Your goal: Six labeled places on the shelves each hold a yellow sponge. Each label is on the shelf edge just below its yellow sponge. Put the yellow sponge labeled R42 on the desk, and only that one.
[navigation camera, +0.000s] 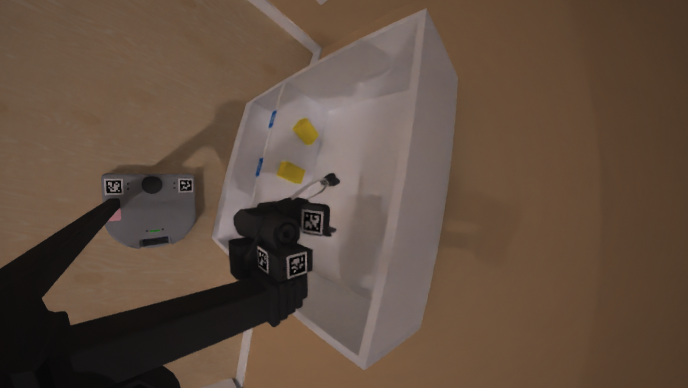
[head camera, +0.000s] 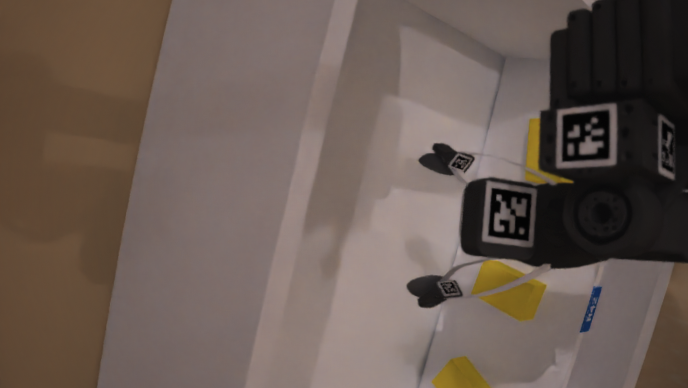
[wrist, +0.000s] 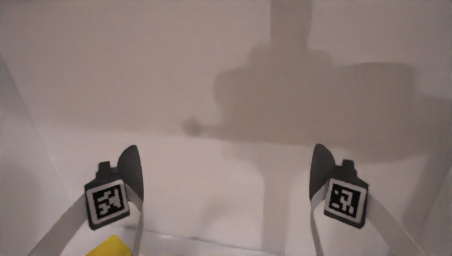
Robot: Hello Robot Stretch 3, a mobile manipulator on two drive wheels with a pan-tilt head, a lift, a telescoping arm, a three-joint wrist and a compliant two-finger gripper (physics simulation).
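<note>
The yellow sponge labeled R42 [head camera: 510, 291] lies on a shelf board in the head view, its blue R42 label [head camera: 591, 309] on the shelf edge. In the navigation view that sponge [navigation camera: 291, 171] lies beside its blue label [navigation camera: 259, 167], too small to read. My gripper [head camera: 434, 225] [navigation camera: 331, 205] [wrist: 226, 164] is open and empty, inside the same shelf bay, its fingertips closer to the back panel than the sponge is. One finger's strips cross in front of the sponge in the head view. A corner of a yellow sponge [wrist: 111, 247] shows at the wrist view's bottom left; its label is not visible there. The desk does not show.
Another yellow sponge [head camera: 461, 374] [navigation camera: 305, 131] lies on one side of the R42 sponge, and one [head camera: 534, 150] partly behind my wrist on the other. The white shelf unit [head camera: 215, 175] [navigation camera: 434, 165] encloses the gripper. A grey robot base [navigation camera: 150, 210] stands on the floor.
</note>
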